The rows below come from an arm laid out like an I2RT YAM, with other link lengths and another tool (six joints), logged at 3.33 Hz.
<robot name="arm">
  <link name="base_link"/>
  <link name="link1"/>
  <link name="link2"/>
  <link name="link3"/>
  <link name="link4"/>
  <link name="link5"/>
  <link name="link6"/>
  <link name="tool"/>
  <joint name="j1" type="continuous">
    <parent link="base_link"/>
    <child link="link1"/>
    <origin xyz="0 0 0.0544"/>
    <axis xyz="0 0 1"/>
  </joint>
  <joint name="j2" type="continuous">
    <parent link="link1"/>
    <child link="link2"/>
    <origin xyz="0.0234 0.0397 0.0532"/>
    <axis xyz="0 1 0"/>
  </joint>
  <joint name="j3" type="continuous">
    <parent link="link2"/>
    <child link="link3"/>
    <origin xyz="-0.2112 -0.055 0"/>
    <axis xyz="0 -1 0"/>
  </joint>
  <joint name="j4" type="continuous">
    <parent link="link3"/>
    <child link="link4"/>
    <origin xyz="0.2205 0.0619 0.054"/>
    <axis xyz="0 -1 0"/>
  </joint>
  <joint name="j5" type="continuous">
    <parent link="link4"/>
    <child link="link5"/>
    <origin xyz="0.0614 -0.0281 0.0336"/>
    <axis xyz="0 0 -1"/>
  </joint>
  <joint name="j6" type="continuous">
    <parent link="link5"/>
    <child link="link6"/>
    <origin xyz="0.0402 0 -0.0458"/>
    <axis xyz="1 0 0"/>
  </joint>
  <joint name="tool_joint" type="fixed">
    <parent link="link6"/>
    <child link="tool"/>
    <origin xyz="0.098 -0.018 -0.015" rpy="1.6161 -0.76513 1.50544"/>
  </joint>
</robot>
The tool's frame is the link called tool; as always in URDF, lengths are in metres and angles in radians. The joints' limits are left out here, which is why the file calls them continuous.
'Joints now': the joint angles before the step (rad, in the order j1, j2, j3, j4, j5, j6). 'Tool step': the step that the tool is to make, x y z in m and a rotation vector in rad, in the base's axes. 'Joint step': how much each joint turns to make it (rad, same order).
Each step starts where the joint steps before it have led.
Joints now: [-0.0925, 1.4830, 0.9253, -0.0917, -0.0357, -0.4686]
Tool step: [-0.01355, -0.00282, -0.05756, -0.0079, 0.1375, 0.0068]
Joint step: [-0.0107, 0.1118, -0.0793, 0.0541, 0.0009, -0.0275]
